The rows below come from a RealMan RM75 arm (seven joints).
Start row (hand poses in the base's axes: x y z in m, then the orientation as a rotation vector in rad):
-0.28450 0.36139 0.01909 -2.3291 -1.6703 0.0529
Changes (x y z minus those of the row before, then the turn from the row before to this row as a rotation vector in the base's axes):
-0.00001 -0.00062 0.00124 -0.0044 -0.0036 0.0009
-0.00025 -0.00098 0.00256 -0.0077 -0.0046 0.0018
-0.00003 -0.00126 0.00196 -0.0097 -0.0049 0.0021
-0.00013 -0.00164 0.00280 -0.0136 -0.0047 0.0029
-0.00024 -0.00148 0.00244 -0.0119 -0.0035 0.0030
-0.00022 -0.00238 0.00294 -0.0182 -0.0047 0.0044
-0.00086 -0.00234 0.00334 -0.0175 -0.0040 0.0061
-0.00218 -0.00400 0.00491 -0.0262 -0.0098 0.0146
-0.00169 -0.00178 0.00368 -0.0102 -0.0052 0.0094
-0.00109 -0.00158 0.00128 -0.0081 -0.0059 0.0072
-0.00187 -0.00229 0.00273 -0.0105 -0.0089 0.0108
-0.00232 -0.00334 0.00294 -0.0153 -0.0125 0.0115
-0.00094 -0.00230 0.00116 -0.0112 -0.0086 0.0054
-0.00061 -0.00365 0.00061 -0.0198 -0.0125 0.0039
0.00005 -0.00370 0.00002 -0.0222 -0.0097 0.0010
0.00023 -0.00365 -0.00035 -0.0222 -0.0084 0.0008
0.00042 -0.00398 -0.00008 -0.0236 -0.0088 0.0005
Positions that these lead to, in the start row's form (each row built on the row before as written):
-0.28451 0.36077 0.02033 -2.3330 -1.6746 0.0526
-0.28476 0.35979 0.02289 -2.3390 -1.6816 0.0542
-0.28479 0.35853 0.02485 -2.3463 -1.6898 0.0572
-0.28492 0.35689 0.02765 -2.3556 -1.7003 0.0640
-0.28516 0.35541 0.03009 -2.3631 -1.7098 0.0707
-0.28538 0.35303 0.03303 -2.3744 -1.7238 0.0818
-0.28624 0.35069 0.03637 -2.3834 -1.7392 0.0935
-0.28842 0.34669 0.04128 -2.3937 -1.7707 0.1075
-0.29011 0.34491 0.04496 -2.3950 -1.7881 0.1118
-0.29120 0.34333 0.04624 -2.3971 -1.8024 0.1131
-0.29307 0.34104 0.04897 -2.3990 -1.8233 0.1135
-0.29539 0.33770 0.05191 -2.4051 -1.8485 0.1142
-0.29633 0.33540 0.05307 -2.4119 -1.8631 0.1151
-0.29694 0.33175 0.05368 -2.4276 -1.8809 0.1196
-0.29689 0.32805 0.05370 -2.4460 -1.8949 0.1297
-0.29666 0.32440 0.05335 -2.4639 -1.9081 0.1415
-0.29624 0.32042 0.05327 2.4799 1.9192 -0.1541

